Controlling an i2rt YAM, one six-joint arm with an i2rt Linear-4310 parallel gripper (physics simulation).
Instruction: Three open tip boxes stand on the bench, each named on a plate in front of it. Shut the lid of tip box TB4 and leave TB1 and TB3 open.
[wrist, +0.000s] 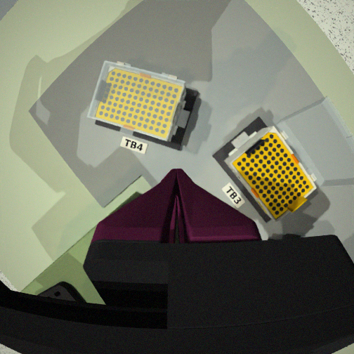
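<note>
The gripper (176, 177) visible. Grey mat (241, 69) too.
</note>
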